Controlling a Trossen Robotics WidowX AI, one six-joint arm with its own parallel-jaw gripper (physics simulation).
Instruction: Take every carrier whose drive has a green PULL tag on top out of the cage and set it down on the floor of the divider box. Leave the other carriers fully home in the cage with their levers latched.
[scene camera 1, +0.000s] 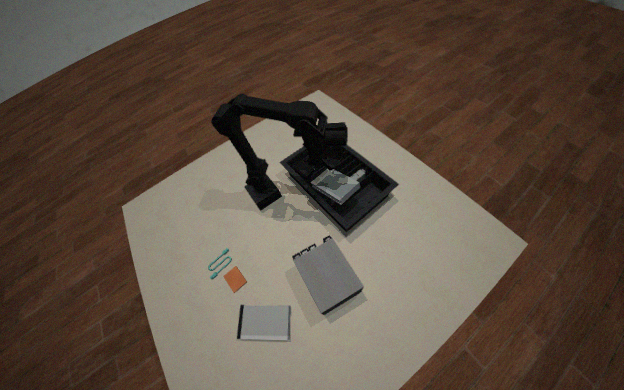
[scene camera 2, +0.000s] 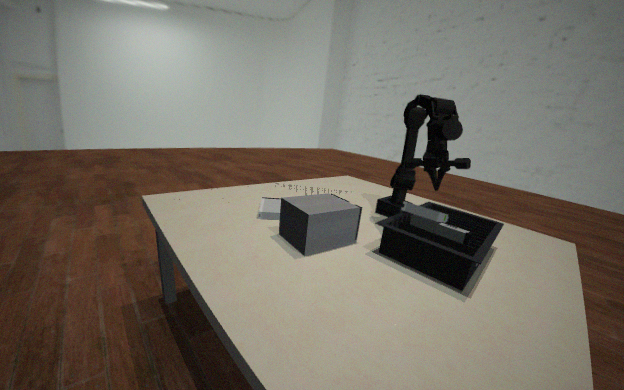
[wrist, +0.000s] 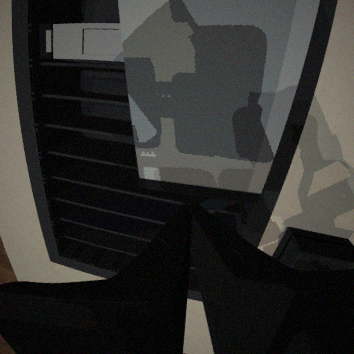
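The black divider box stands beside the arm. One pale carrier lies broad side up high in the box, near the rim on the arm's side; a small green spot shows at its end in scene camera 2. A second pale carrier stands on edge in the box, partly under the first. My gripper is shut and empty, above the box, with its tips near the flat carrier's end. The grey cage stands apart; small dark levers show at its front, but its tags are hidden.
A flat silver-grey piece with a dark edge lies on the table beyond the cage. An orange square and a teal cable lie near it. Thin dividers line one side of the box. The arm's base is close to the box.
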